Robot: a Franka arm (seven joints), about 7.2 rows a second.
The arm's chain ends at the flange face. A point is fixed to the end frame.
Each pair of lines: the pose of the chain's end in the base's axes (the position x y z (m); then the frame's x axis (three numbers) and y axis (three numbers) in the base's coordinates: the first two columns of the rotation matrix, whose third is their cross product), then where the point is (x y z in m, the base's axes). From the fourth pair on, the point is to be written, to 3 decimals.
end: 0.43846, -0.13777, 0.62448, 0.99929, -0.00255, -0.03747, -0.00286, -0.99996, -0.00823
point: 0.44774 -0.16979 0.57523
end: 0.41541, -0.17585, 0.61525, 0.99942, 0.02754, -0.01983, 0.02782, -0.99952, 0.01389
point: 0.42656 -0.20863 0.56689
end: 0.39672, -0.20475, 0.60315, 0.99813, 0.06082, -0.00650, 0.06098, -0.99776, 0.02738
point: 0.40964 -0.23774 0.55538
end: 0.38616, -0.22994, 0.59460, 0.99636, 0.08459, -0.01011, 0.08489, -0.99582, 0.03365
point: 0.400 -0.263 0.547
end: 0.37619, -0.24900, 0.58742, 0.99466, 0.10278, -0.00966, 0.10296, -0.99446, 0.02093
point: 0.390 -0.281 0.539
